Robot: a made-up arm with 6 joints.
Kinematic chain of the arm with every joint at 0, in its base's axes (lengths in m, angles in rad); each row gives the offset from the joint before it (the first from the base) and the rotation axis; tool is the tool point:
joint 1: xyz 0 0 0.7 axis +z
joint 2: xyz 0.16 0 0 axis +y
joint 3: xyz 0 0 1.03 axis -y
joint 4: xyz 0 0 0.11 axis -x
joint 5: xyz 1.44 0 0 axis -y
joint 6: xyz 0.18 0 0 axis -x
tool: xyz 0 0 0
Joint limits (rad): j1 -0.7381..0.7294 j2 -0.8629..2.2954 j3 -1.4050..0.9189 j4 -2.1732..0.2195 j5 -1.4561..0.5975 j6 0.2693..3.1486
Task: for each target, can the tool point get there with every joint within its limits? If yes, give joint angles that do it. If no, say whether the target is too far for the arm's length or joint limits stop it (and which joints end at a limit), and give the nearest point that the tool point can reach.
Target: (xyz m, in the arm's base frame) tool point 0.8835 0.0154 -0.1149
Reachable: yes | joints 0.0605 0.6791 -0.9040 -1.9293 0.2277 0.7074
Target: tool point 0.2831 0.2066 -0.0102
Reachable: yes | joints 0.5451 0.7171 -1.1601 -0.2314 -0.8080 2.7888
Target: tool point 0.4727 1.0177 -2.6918
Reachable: no: too far | nearest point 0.6988 0.7044 -1.5957 | short by 1.162 m
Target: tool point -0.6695 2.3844 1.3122
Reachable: no: joint limits stop it (at a limit: joint 1, joint 5) | nearest point 0.6934 0.8596 1.3122 | short by 2.045 m
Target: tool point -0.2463 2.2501 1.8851
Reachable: no: joint limits stop it (at a limit: joint 1, joint 5) | nearest point 0.8619 1.0103 1.8851 | short by 1.663 m
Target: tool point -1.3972 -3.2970 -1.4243
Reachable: no: too far | nearest point -0.3813 -0.4512 -0.5069 | short by 3.158 m
